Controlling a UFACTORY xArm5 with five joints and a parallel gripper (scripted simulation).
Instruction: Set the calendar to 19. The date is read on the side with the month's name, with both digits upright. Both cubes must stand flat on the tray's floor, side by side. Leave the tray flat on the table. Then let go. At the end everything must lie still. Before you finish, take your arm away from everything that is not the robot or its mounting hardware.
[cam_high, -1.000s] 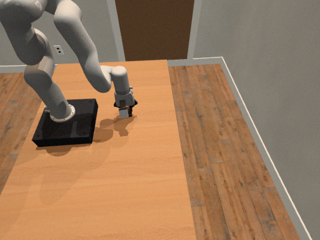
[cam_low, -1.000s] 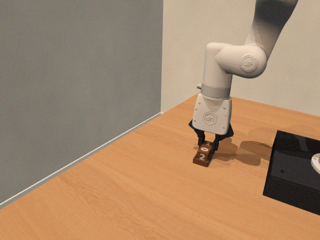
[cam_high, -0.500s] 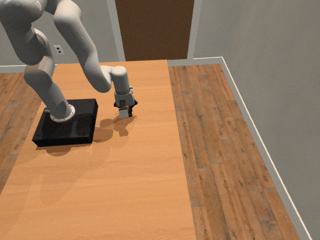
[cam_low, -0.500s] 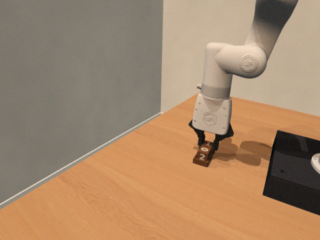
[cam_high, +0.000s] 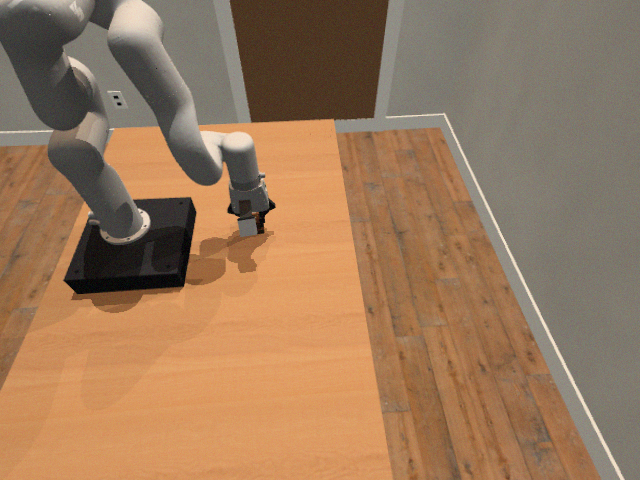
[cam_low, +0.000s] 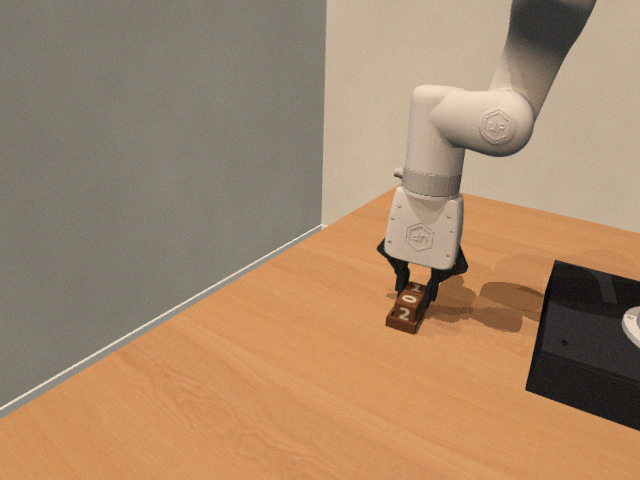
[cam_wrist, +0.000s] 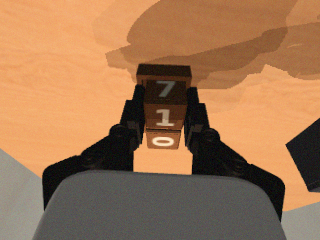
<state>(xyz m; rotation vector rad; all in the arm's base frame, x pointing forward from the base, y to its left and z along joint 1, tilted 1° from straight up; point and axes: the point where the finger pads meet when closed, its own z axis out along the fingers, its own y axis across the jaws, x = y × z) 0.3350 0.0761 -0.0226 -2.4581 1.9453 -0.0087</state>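
Right now the tray is 30 mm below my hand and 20 mm to the left of it. Also, from my hand: brown date cube: 30 mm to the left, 20 mm below, 10 mm behind.
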